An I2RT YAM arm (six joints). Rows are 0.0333 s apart.
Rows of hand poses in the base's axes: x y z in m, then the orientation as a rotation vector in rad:
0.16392, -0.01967, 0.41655, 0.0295, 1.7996, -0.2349
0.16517, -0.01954, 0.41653, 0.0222, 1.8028, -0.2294
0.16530, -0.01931, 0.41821, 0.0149, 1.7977, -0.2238
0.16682, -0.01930, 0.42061, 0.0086, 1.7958, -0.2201
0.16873, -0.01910, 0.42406, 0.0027, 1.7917, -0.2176
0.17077, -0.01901, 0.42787, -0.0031, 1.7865, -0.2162
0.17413, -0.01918, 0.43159, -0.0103, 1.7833, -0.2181
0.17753, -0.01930, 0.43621, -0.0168, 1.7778, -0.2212
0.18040, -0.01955, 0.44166, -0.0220, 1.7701, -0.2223
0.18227, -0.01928, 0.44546, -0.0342, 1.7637, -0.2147
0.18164, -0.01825, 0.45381, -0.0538, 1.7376, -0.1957
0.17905, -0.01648, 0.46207, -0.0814, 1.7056, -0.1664
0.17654, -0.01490, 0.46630, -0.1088, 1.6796, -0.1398
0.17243, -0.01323, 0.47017, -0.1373, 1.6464, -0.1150
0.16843, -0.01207, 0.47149, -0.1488, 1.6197, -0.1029
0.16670, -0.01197, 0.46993, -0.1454, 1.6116, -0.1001
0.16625, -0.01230, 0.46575, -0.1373, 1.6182, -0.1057
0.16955, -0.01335, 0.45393, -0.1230, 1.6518, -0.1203
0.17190, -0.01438, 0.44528, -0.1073, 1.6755, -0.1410
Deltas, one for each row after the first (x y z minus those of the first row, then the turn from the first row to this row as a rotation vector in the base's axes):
0.00125, 0.00013, -0.00002, 0.0001, 0.0034, 0.0078
0.00138, 0.00036, 0.00166, -0.0005, -0.0014, 0.0160
0.00290, 0.00037, 0.00406, -0.0015, -0.0030, 0.0224
0.00481, 0.00057, 0.00751, -0.0034, -0.0068, 0.0280
0.00685, 0.00066, 0.01132, -0.0060, -0.0115, 0.0330
0.01021, 0.00049, 0.01504, -0.0115, -0.0139, 0.0370
0.01361, 0.00037, 0.01966, -0.0176, -0.0185, 0.0400
0.01648, 0.00012, 0.02511, -0.0219, -0.0256, 0.0434
0.01835, 0.00039, 0.02891, -0.0240, -0.0313, 0.0562
0.01772, 0.00142, 0.03726, -0.0242, -0.0564, 0.0815
0.01513, 0.00319, 0.04552, -0.0222, -0.0870, 0.1185
0.01262, 0.00477, 0.04975, -0.0214, -0.1110, 0.1538
0.00851, 0.00644, 0.05362, -0.0231, -0.1416, 0.1896
0.00451, 0.00760, 0.05494, -0.0237, -0.1671, 0.2063
0.00278, 0.00770, 0.05338, -0.0207, -0.1757, 0.2061
0.00233, 0.00737, 0.04920, -0.0195, -0.1700, 0.1968
0.00563, 0.00632, 0.03738, -0.0184, -0.1378, 0.1764
0.00798, 0.00529, 0.02873, -0.0218, -0.1152, 0.1524

